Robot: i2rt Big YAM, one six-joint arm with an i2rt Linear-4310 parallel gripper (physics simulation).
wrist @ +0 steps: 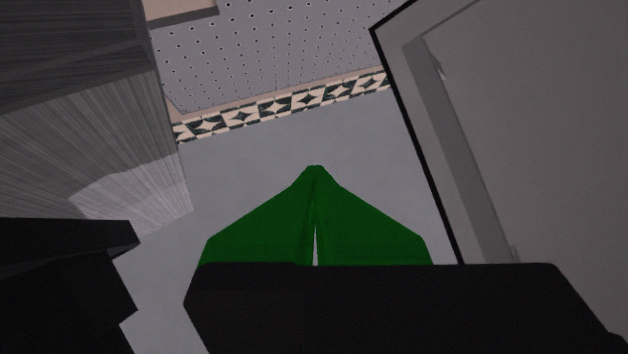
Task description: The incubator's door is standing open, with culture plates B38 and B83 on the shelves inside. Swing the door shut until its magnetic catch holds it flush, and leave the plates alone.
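Frame: origin at the arm's base, x left, y back, z up, level; metres.
Where they show: gripper, fingertip midpoint: (pixel 314 176).
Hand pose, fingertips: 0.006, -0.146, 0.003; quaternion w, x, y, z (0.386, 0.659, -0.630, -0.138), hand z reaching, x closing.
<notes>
After its pixels a point has its place, as x, y, z.
My gripper (pixel 314 176) @(0.006, -0.146, 0.003) is shut, its green fingertips meeting at the middle of the wrist view with nothing between them. The incubator (pixel 416 125) @(-0.041, -0.238, -0.018) shows along the right side, with a thin black edge, a pale grey rim and a grey strip inside. It is to the right of the fingers, and grey surface shows between its black edge and the fingertips. Plates B38 and B83 do not show in the wrist view. I cannot tell for certain whether any part of the door shows, or at what angle it stands.
A large brushed grey body (pixel 90 120) @(0.064, -0.086, -0.016) fills the upper left, its lower corner left of the fingers. Black angular parts (pixel 60 290) @(0.018, -0.043, 0.018) stand at the lower left. A perforated panel (pixel 260 50) @(-0.249, -0.184, -0.241) and a black-and-cream patterned strip (pixel 275 108) lie beyond the grey surface (pixel 280 145).
</notes>
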